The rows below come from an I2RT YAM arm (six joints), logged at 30 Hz.
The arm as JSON. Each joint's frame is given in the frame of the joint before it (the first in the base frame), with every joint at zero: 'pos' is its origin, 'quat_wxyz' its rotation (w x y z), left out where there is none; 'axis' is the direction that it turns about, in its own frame. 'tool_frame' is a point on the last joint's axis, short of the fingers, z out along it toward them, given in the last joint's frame.
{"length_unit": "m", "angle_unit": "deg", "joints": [
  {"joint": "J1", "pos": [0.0, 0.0, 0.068], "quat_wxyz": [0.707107, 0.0, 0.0, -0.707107], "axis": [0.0, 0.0, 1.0]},
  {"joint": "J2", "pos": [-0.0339, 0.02, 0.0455], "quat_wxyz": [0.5, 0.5, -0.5, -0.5], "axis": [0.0, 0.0, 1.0]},
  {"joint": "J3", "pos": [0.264, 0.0, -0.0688], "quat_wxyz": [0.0, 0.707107, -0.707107, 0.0], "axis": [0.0, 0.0, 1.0]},
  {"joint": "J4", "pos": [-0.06, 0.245, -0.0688], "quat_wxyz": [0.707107, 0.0, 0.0, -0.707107], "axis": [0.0, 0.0, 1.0]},
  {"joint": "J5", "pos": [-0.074, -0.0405, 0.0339], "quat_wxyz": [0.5, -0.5, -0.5, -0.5], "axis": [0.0, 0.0, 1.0]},
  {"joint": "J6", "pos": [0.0, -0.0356, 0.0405], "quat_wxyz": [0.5, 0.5, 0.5, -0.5], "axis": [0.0, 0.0, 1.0]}
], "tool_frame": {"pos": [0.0, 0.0, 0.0], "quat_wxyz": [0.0, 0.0, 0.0, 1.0]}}
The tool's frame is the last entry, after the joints.
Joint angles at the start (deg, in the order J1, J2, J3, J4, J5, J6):
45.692, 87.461, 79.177, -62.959, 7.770, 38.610
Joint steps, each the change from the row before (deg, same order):
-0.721, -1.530, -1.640, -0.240, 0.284, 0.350
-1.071, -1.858, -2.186, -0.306, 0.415, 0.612
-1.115, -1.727, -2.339, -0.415, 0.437, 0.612
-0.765, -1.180, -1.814, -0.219, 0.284, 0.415
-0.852, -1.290, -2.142, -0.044, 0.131, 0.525
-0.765, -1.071, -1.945, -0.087, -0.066, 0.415
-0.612, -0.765, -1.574, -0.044, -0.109, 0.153
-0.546, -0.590, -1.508, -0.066, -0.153, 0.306
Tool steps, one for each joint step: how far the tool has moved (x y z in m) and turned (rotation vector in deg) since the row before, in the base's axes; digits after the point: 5 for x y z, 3 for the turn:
-0.00268, -0.00817, -0.00108, -0.326, 0.099, -1.140
-0.00302, -0.01071, -0.00252, -0.530, 0.245, -1.776
-0.00320, -0.01069, -0.00417, -0.814, 0.516, -1.822
-0.00254, -0.00734, -0.00399, -0.647, 0.476, -1.238
-0.00292, -0.00782, -0.00517, -0.530, 0.615, -1.386
-0.00278, -0.00677, -0.00522, -0.458, 0.786, -1.145
-0.00217, -0.00516, -0.00466, -0.425, 0.725, -0.733
-0.00206, -0.00454, -0.00504, -0.429, 0.859, -0.807

